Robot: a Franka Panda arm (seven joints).
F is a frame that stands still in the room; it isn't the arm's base.
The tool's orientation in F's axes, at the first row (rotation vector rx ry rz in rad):
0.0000 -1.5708 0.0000
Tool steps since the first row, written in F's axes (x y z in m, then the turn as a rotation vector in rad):
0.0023 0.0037 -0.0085 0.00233 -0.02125 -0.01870
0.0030 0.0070 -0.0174 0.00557 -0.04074 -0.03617
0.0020 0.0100 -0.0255 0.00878 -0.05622 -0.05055
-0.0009 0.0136 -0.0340 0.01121 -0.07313 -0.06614
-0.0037 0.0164 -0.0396 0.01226 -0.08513 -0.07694
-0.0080 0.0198 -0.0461 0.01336 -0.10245 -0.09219
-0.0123 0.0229 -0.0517 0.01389 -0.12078 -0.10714
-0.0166 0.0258 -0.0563 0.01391 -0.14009 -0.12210
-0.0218 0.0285 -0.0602 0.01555 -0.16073 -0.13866
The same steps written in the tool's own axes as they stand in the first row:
-0.0085 0.0037 -0.0023 -0.01870 -0.02125 -0.00233
-0.0174 0.0070 -0.0030 -0.03617 -0.04074 -0.00557
-0.0255 0.0100 -0.0020 -0.05055 -0.05622 -0.00878
-0.0340 0.0136 0.0009 -0.06614 -0.07313 -0.01121
-0.0396 0.0164 0.0037 -0.07694 -0.08513 -0.01226
-0.0461 0.0198 0.0080 -0.09219 -0.10245 -0.01336
-0.0517 0.0229 0.0123 -0.10714 -0.12078 -0.01389
-0.0563 0.0258 0.0166 -0.12210 -0.14009 -0.01391
-0.0602 0.0285 0.0218 -0.13866 -0.16073 -0.01555

